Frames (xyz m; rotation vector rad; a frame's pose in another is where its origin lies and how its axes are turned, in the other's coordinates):
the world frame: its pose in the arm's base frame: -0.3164 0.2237 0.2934 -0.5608 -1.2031 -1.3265
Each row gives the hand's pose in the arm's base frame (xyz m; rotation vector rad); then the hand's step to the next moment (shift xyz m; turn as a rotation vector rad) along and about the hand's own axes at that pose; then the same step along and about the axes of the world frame.
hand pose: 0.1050 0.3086 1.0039 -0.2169 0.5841 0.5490
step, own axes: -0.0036 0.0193 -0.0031 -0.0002 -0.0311 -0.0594
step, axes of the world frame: -0.0042 -0.0106 0.0163 -0.0200 -0.0350 -0.0536
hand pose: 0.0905 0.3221 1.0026 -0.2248 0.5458 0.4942
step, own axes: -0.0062 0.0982 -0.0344 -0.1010 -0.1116 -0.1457
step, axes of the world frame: -0.0461 -0.0575 0.0737 0.0418 -0.1370 -0.1529
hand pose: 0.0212 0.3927 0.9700 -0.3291 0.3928 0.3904
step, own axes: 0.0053 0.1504 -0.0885 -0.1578 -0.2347 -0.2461
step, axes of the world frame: -0.1277 -0.0916 0.0760 0.0852 -0.2100 -0.2986
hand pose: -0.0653 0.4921 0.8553 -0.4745 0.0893 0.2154
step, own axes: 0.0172 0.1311 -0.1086 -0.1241 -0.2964 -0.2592
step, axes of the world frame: -0.1641 -0.0476 0.0093 0.1092 -0.1764 -0.3569
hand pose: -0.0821 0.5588 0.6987 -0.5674 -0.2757 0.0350
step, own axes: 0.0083 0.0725 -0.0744 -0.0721 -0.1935 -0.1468
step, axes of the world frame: -0.1013 0.0045 -0.0241 0.0834 -0.1036 -0.2157
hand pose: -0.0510 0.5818 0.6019 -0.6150 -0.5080 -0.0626
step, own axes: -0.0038 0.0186 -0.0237 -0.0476 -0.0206 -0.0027
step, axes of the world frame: -0.0277 0.0017 -0.0123 0.0061 -0.0507 -0.0095
